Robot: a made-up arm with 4 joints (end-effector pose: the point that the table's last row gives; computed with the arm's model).
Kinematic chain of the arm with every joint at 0, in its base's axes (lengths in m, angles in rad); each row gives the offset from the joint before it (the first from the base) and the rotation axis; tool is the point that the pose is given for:
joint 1: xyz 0 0 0.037 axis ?
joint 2: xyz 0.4 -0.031 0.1 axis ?
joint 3: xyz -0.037 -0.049 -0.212 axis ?
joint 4: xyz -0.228 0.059 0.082 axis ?
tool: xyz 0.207 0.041 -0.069
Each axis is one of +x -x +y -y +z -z.
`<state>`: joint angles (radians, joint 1 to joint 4).
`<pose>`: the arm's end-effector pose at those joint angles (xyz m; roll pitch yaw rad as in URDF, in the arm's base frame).
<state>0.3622 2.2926 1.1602 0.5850</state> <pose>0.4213 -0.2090 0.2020 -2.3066 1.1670 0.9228</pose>
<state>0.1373 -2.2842 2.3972 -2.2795</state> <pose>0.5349 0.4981 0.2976 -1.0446 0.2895 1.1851</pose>
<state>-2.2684 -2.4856 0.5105 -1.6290</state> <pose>0.1189 -0.3383 0.2517 -2.5936 0.6266 -0.6349</pose>
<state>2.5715 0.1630 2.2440 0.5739</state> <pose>-0.3794 0.1502 -0.1646 -2.4075 -0.5941 -1.4569</pose>
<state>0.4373 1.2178 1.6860 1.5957</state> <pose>0.5203 -0.2118 -0.2336 -1.6944 1.2425 1.9992</pose>
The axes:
joint 1: +z
joint 2: -x
joint 3: -y
joint 4: +z

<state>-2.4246 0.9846 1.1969 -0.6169</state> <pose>-0.4344 -0.0160 0.0677 -1.0838 -1.1243 -1.6153</pose>
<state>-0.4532 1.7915 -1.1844 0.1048</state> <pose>0.2297 -0.3622 0.1063 -1.6538 -0.0998 -1.6378</pose>
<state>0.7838 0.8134 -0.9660 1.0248</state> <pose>0.1622 0.2413 -0.0669 0.2642 1.1542 1.5369</pose>
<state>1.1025 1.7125 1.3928 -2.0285</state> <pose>0.5697 0.0482 0.3978 1.6506 -1.2516 -0.7203</pose>
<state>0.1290 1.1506 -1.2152 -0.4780</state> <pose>0.3914 -0.1697 0.1066 -1.4278 -0.0805 -1.1265</pose>
